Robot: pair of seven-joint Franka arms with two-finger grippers.
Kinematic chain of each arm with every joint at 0, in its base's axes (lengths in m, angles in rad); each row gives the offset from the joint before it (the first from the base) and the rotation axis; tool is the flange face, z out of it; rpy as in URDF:
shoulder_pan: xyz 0 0 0.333 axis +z
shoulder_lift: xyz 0 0 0 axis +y
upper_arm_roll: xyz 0 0 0.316 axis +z
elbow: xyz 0.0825 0 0 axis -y
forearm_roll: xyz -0.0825 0 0.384 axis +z
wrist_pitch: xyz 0 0 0 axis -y
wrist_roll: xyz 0.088 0 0 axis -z
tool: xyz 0 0 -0.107 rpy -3.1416 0 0
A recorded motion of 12 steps. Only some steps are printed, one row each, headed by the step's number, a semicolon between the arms.
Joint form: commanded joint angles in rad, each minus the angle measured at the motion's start. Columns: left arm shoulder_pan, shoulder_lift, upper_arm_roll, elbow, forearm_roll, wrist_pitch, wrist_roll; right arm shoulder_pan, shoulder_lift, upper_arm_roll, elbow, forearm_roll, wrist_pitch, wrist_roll.
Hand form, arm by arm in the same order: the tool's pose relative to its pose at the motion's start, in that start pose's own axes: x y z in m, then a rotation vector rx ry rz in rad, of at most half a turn. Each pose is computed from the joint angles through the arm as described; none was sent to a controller.
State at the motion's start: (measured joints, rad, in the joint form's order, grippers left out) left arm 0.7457 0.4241 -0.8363 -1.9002 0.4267 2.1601 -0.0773; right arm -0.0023 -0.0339 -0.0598 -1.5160 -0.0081 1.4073 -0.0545
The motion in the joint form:
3: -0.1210 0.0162 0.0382 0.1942 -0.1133 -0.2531 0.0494; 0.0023 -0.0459 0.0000 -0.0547 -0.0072 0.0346 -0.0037
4: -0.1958 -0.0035 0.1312 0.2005 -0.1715 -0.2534 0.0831; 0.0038 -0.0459 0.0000 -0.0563 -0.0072 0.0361 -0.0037
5: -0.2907 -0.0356 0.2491 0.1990 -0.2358 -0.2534 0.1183; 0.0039 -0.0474 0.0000 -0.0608 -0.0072 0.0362 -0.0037
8: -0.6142 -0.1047 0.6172 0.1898 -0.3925 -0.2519 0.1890; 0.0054 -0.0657 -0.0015 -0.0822 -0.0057 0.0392 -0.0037
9: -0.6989 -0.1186 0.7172 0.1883 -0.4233 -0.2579 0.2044; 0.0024 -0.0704 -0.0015 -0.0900 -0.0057 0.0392 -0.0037
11: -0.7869 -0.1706 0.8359 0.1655 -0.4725 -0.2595 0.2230; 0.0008 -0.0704 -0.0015 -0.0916 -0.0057 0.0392 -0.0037
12: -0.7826 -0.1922 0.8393 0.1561 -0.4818 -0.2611 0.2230; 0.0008 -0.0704 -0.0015 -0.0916 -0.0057 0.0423 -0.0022
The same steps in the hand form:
3: 0.0240 0.0231 -0.0495 -0.0647 -0.0969 0.0228; -0.0109 -0.0001 -0.0009 -0.0060 0.0254 -0.0054
4: 0.0250 0.0226 -0.0475 -0.0792 -0.1065 0.0210; -0.0106 -0.0009 -0.0003 -0.0061 0.0253 -0.0069
5: 0.0237 0.0220 -0.0486 -0.0855 -0.1132 0.0155; -0.0110 -0.0010 0.0010 -0.0059 0.0225 -0.0070
8: 0.0209 0.0284 -0.0578 -0.0922 -0.1113 -0.0034; -0.0165 -0.0011 0.0017 -0.0031 0.0225 -0.0075
9: 0.0189 0.0263 -0.0624 -0.0894 -0.1106 -0.0117; -0.0180 0.0004 0.0030 -0.0025 0.0194 -0.0046
11: 0.0088 0.0172 -0.0828 -0.0978 -0.0833 -0.0390; -0.0180 0.0013 0.0037 -0.0023 0.0178 -0.0030
12: 0.0042 0.0136 -0.0917 -0.1043 -0.0715 -0.0499; -0.0177 0.0013 0.0034 -0.0025 0.0209 -0.0015

